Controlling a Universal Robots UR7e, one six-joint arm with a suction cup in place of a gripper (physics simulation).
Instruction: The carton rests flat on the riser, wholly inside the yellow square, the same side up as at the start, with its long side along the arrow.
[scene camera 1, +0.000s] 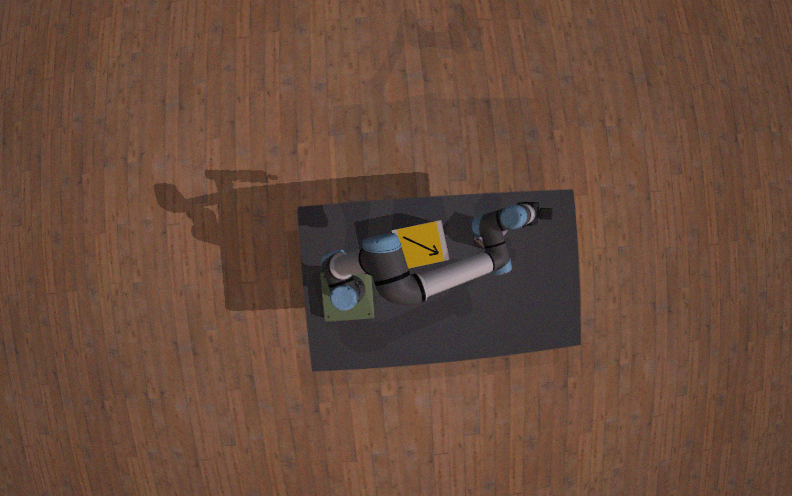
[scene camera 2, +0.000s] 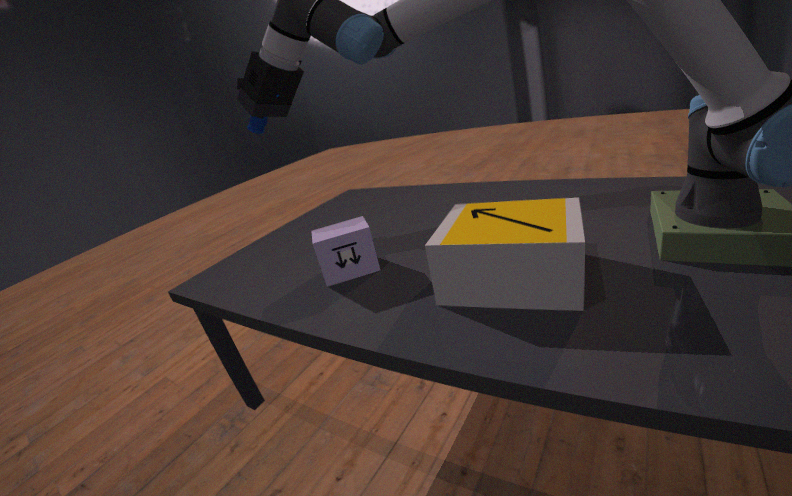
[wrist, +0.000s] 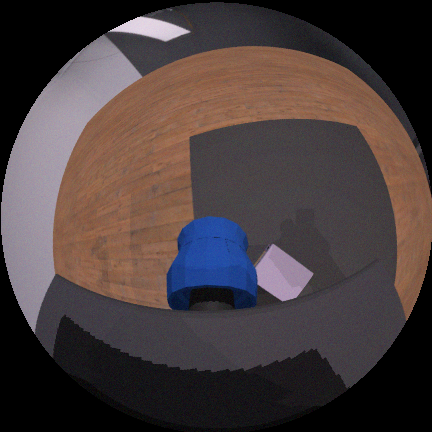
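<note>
The light purple carton (scene camera 1: 480, 240) (scene camera 2: 347, 257) (wrist: 287, 274) stands on the table apart from the riser. Its printed side arrows point down in scene camera 2; the arm hides most of it in scene camera 1. The pale grey riser (scene camera 1: 445, 239) (scene camera 2: 508, 275) bears the yellow square (scene camera 1: 417, 257) (scene camera 2: 496, 233), whose black arrow points to the lower right in scene camera 1, toward the carton's side. My blue suction cup (scene camera 2: 256, 125) (wrist: 212, 230) hangs high above the table, tilted, touching nothing; suction is off. In the wrist view the carton shows right of the cup, partly cut off.
The dark table (scene camera 1: 526, 309) (scene camera 2: 263, 216) bears the green base plate (scene camera 1: 348, 316) (scene camera 2: 718, 248) of the arm. My forearm (scene camera 1: 458, 276) passes beside the riser in scene camera 1. The table's edge runs beyond the carton; wooden floor (scene camera 1: 175, 379) (scene camera 2: 116, 362) lies around the table.
</note>
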